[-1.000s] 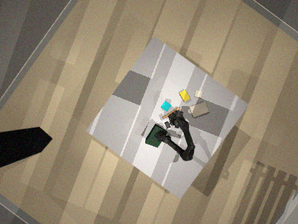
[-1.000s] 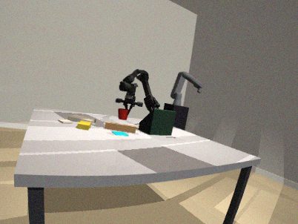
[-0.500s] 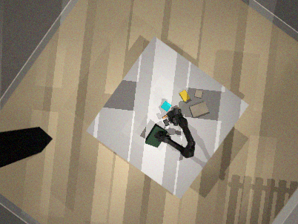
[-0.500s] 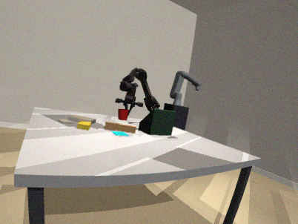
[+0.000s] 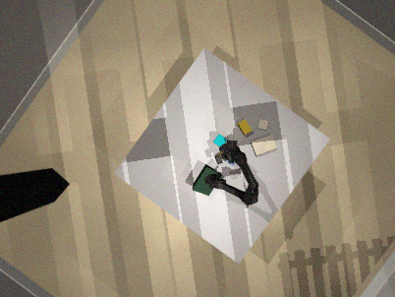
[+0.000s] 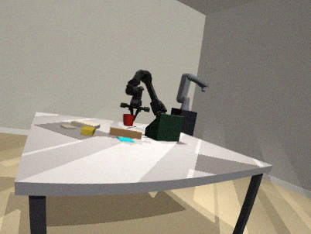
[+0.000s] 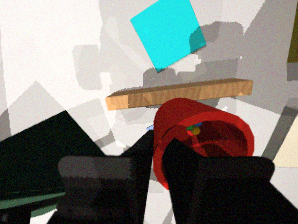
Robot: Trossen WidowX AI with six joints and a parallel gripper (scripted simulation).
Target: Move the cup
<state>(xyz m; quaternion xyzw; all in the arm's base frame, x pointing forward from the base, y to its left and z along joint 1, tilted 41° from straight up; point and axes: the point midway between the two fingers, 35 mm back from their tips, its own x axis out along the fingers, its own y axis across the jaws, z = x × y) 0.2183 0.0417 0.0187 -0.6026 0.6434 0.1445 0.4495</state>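
The cyan pad lies 110 mm below my gripper tip, 100 mm to the left of it and 60 mm ahead of it. Round my gripper tip: red cup 30 mm ahead, 20 mm to the right; pale blue pad 110 mm below, 80 mm to the right, 10 mm ahead; wooden bar 90 mm below, 40 mm ahead, 10 mm to the left.
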